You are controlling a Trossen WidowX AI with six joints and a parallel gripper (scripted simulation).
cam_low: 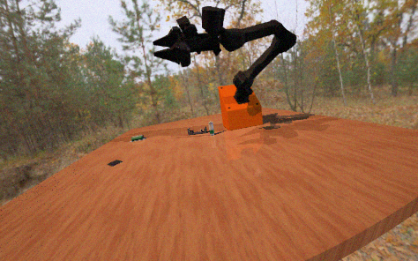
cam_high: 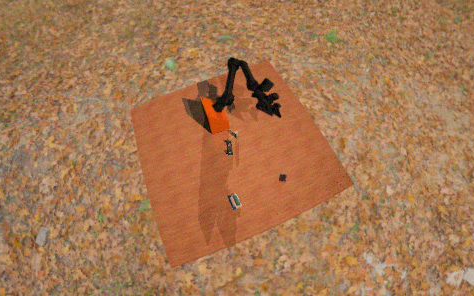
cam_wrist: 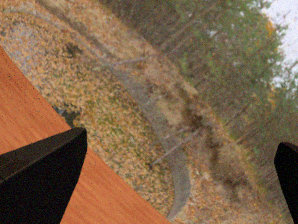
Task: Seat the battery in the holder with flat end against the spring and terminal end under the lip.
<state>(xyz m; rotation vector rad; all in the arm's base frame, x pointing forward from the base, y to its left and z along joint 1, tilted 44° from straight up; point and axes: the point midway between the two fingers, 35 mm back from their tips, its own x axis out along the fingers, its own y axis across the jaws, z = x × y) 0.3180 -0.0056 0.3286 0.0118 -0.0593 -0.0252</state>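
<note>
My gripper tip is now 18 cm past the battery, 17 cm to the left of it and 32 cm above it. The rest, counted from my gripper tip: black remote battery door (23 cm ahead, 5 cm to the right, 35 cm below); then white blister card (22 cm ahead, 39 cm to the right, 35 cm below).
</note>
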